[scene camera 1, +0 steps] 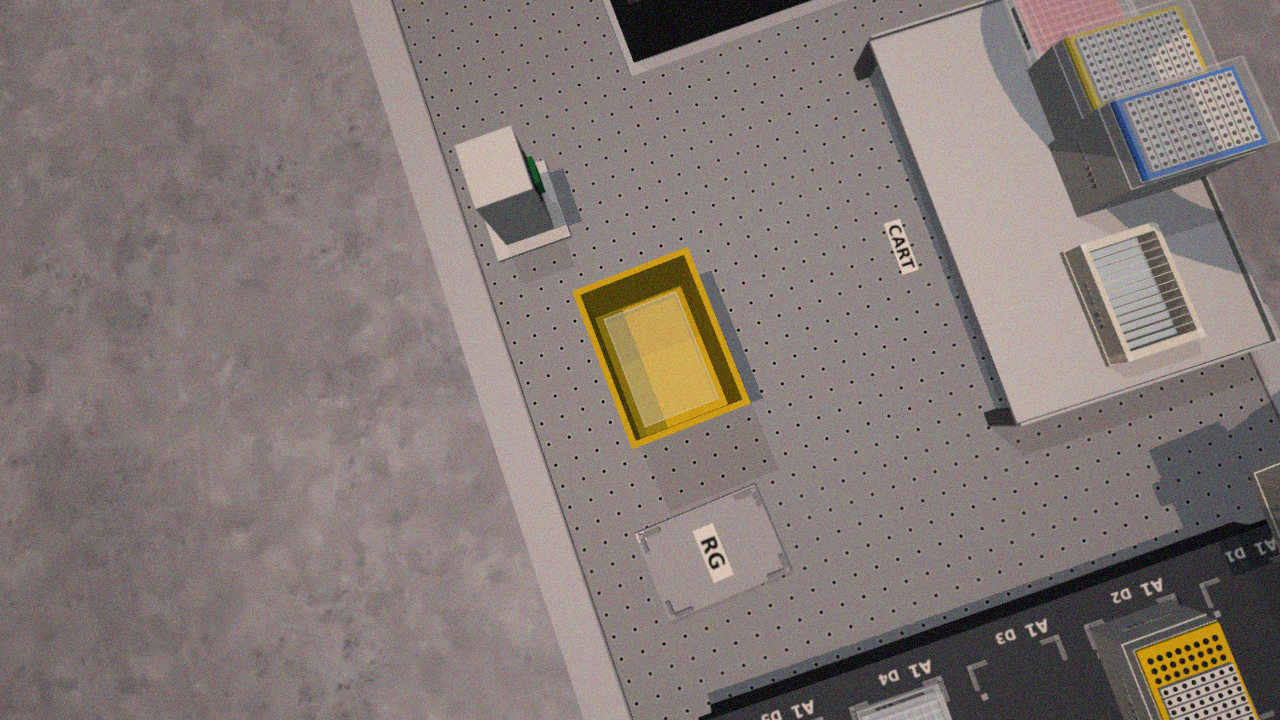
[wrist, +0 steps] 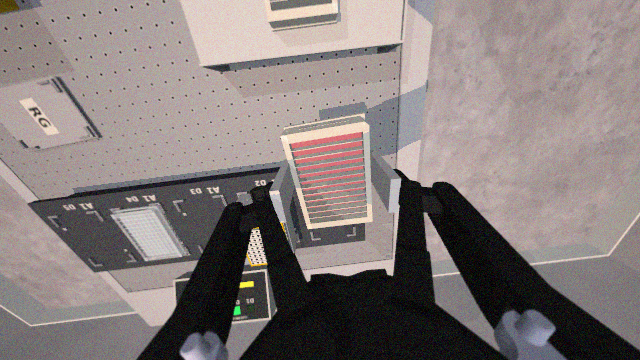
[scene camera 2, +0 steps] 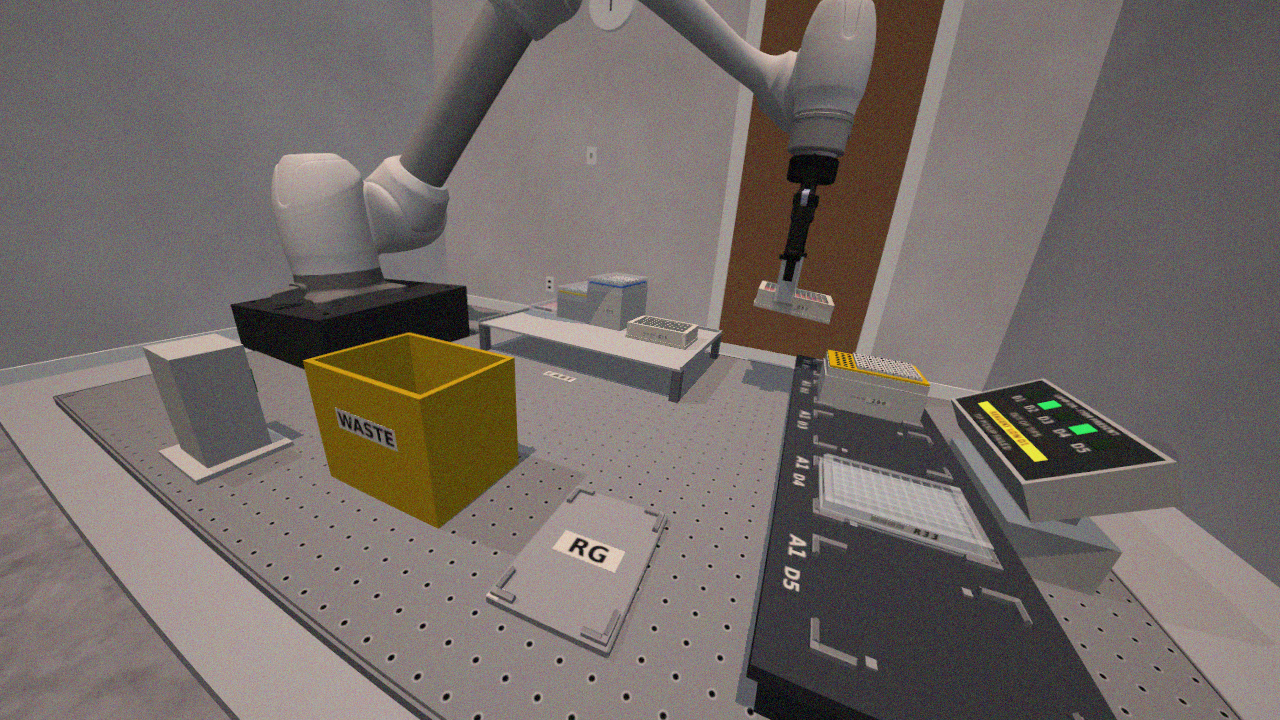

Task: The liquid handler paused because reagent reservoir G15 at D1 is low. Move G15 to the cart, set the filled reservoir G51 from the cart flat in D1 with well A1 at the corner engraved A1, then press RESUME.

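Places are measured from the arm's base along level axes (x ahead, y left, z up), in centimetres.
Where they show: gripper, fingertip midpoint: (wrist: 330,167) (scene camera 2: 785,297); arm's base at its link origin: (scene camera 2: 345,296).
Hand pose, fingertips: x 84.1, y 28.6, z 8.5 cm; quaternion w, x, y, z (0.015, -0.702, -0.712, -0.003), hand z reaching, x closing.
Note:
Each offset is from my fingertips to the top centre of the thing. "pt": to the spot under its first point. Level surfaces: height alone.
My gripper (scene camera 2: 788,282) (wrist: 330,167) is shut on the long sides of the reservoir with red liquid @(dy +0.2, dx +1.5, dz +2.0 cm) (scene camera 1: 1269,494) (scene camera 2: 810,308) (wrist: 327,150), G51 by its contents. It holds it upright, high above the D1 end of the dark deck @(dz -11.9 cm) (scene camera 2: 776,617) (wrist: 334,236). Corner brackets of D1 show below it in the wrist view; the reservoir hides the rest. A pale reservoir @(dy -1.5, dx -22.1, dz -8.7 cm) (scene camera 1: 1136,291) (scene camera 2: 662,330) (wrist: 303,15) with clear troughs, apparently G15, stands on the cart @(dy -2.4, dx -35.1, dz -11.2 cm) (scene camera 1: 948,179) (scene camera 2: 572,338) (wrist: 235,30). The screen @(pt dy -25.7, dx +30.0, dz -4.5 cm) (scene camera 2: 1056,425) (wrist: 256,305) shows a yellow bar; RESUME is not legible.
A yellow-topped tip rack @(dy -12.4, dx +14.7, dz -5.4 cm) (scene camera 1: 1190,671) (scene camera 2: 877,385) (wrist: 257,247) stands at D2, beside D1. A clear plate @(dy -37.1, dx +15.4, dz -10.4 cm) (scene camera 1: 904,705) (scene camera 2: 904,505) (wrist: 150,232) lies at D4. Tip boxes (scene camera 1: 1190,120) (scene camera 2: 617,304) stand on the cart. A yellow waste bin @(dy -49.6, dx -30.5, dz -4.3 cm) (scene camera 1: 660,434) (scene camera 2: 393,447) stands near the RG plate @(dy -50.3, dx -8.4, dz -16.4 cm) (scene camera 1: 760,546) (scene camera 2: 546,600) (wrist: 65,100).

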